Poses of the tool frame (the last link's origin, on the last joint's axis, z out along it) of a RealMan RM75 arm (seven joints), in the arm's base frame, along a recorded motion.
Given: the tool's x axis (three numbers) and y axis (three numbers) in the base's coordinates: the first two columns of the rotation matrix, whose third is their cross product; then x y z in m.
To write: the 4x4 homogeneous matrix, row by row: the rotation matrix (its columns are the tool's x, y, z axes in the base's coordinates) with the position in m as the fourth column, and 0 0 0 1 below. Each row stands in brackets. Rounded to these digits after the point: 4 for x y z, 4 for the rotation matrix.
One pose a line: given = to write
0.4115 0.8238 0.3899 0.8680 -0.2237 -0.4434 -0.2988 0.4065 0.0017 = [[0.4115 0.8680 -0.2781 -0.2988], [0.8238 -0.2237 0.5209 0.4065], [0.3899 -0.4434 -0.8071 0.0017], [0 0 0 1]]
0.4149 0.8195 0.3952 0.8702 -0.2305 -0.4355 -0.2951 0.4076 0.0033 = [[0.4149 0.8702 -0.2658 -0.2951], [0.8195 -0.2305 0.5246 0.4076], [0.3952 -0.4355 -0.8088 0.0033], [0 0 0 1]]
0.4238 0.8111 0.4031 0.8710 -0.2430 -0.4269 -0.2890 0.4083 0.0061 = [[0.4238 0.8710 -0.2483 -0.2890], [0.8111 -0.2430 0.5320 0.4083], [0.4031 -0.4269 -0.8095 0.0061], [0 0 0 1]]
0.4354 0.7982 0.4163 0.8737 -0.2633 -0.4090 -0.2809 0.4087 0.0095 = [[0.4354 0.8737 -0.2169 -0.2809], [0.7982 -0.2633 0.5418 0.4087], [0.4163 -0.4090 -0.8120 0.0095], [0 0 0 1]]
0.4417 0.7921 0.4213 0.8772 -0.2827 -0.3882 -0.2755 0.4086 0.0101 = [[0.4417 0.8772 -0.1884 -0.2755], [0.7921 -0.2827 0.5410 0.4086], [0.4213 -0.3882 -0.8197 0.0101], [0 0 0 1]]
